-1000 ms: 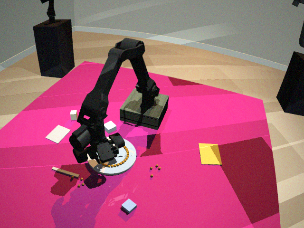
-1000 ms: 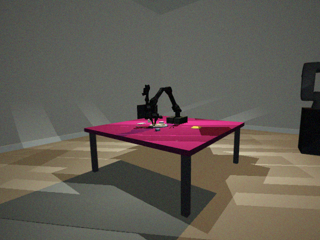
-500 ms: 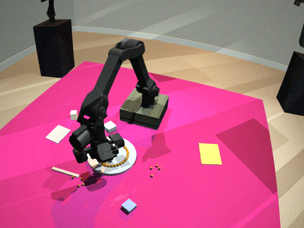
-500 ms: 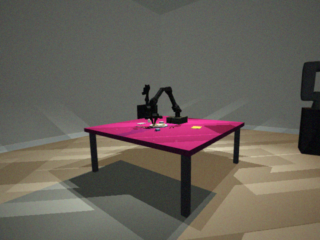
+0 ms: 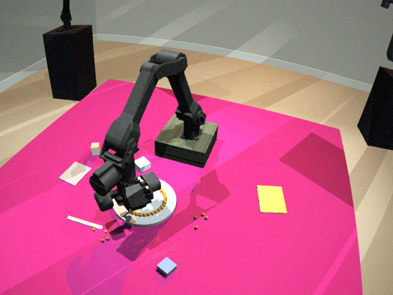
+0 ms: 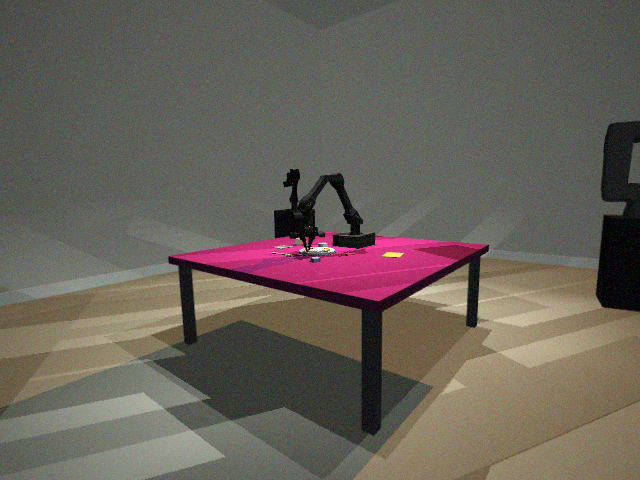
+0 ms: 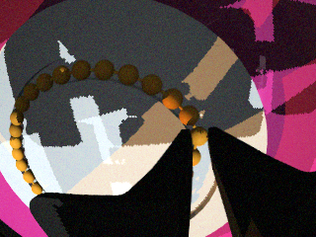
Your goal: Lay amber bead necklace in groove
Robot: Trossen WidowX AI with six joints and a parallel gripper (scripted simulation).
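Now: gripper tip 6 cm past the round bead board, 2 cm to the right of it and 1 cm above it. Round my gripper tip: white block: 21 cm behind, 3 cm to the right; blue block: 16 cm ahead, 15 cm to the left, 1 cm below; white strip: 13 cm to the right, 8 cm ahead, 1 cm below.
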